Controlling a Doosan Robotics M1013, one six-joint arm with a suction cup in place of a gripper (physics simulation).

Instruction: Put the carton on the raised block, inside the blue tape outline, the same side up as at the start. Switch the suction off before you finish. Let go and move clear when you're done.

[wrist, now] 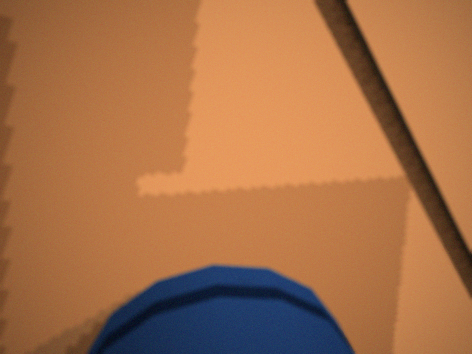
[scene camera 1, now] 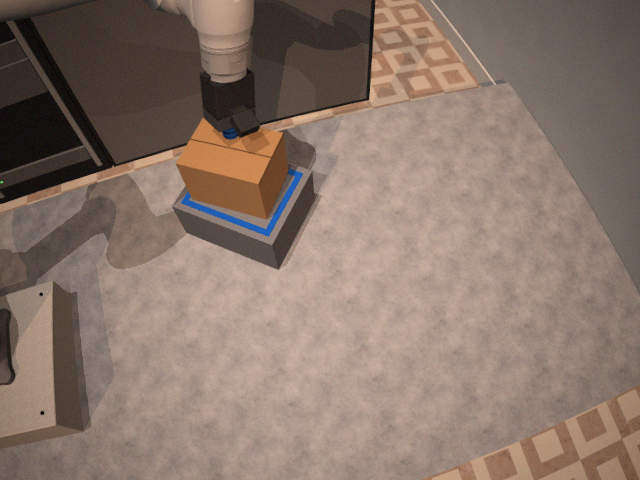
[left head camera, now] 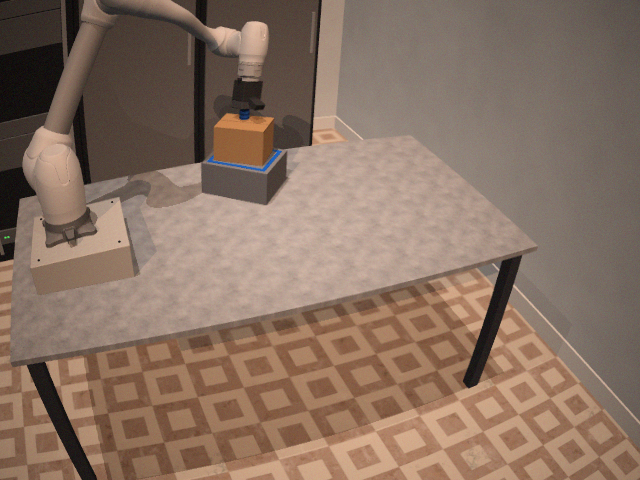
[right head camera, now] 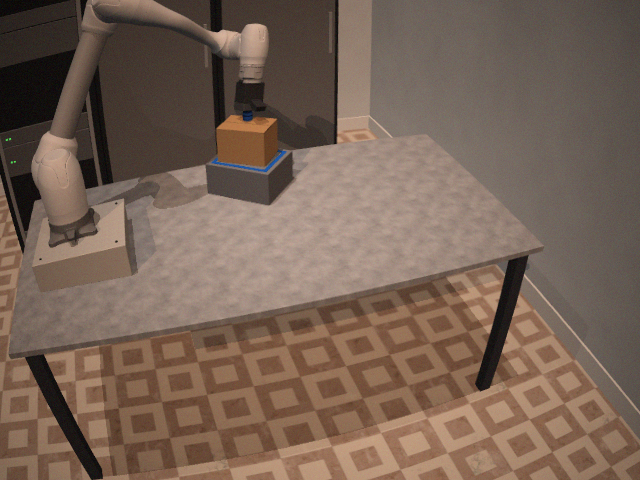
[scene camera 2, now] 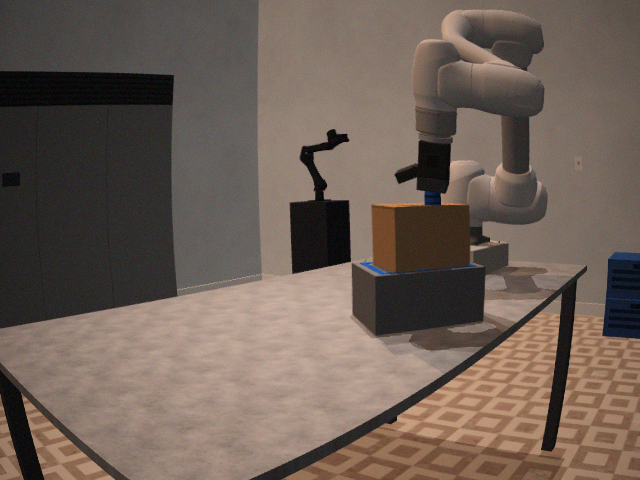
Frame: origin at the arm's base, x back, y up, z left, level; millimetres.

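Seen in the pictures: hand, tool point: (wrist: 242, 313) (scene camera 1: 231, 137) (left head camera: 243, 120) (right head camera: 247, 122) (scene camera 2: 432, 209); arm's base, link origin: (left head camera: 68, 228) (right head camera: 72, 228).
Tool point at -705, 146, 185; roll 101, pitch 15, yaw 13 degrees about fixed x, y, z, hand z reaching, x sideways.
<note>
Pixels of each thing's top centre, then the offset from my tool point to it, as dx, dy, dz. "spot": a spot on its surface instead. Level surfaces: height alone.
- orange-brown carton, top centre: (wrist: 411, 159) (scene camera 1: 229, 147) (scene camera 2: 420, 204) (left head camera: 244, 122) (right head camera: 246, 123) +12, +9, -32
- grey raised block, top centre: (scene camera 2: 418, 264) (scene camera 1: 241, 187) (left head camera: 244, 155) (right head camera: 248, 156) +11, -121, -41
- blue tape outline, surface spot: (scene camera 1: 267, 230) (left head camera: 263, 169) spot: -6, -120, -165
- grey table, surface height: dy -241
The orange-brown carton (left head camera: 240, 144) (right head camera: 242, 147) (scene camera 1: 222, 178) (scene camera 2: 431, 237) (wrist: 280, 110) sits level on the grey raised block (left head camera: 235, 183) (right head camera: 237, 183) (scene camera 1: 227, 240) (scene camera 2: 429, 302). The blue tape outline (left head camera: 264, 168) (scene camera 1: 267, 230) shows around its near sides, with a thin grey strip between tape and carton in scene camera 1. The far sides are hidden there. My suction cup (left head camera: 244, 114) (right head camera: 247, 116) (scene camera 1: 230, 133) (scene camera 2: 432, 198) (wrist: 222, 315) is blue, points down and touches the carton's top face, off its middle beside the dark seam. It appears attached to the carton.
The grey table (left head camera: 320, 242) (scene camera 2: 206, 372) bears the block near its back edge. The robot's base box (left head camera: 82, 271) stands at the left. Dark cabinets (left head camera: 139, 93) stand close behind the block. A small black arm (scene camera 2: 312, 167) stands on a dark pedestal beyond the table.
</note>
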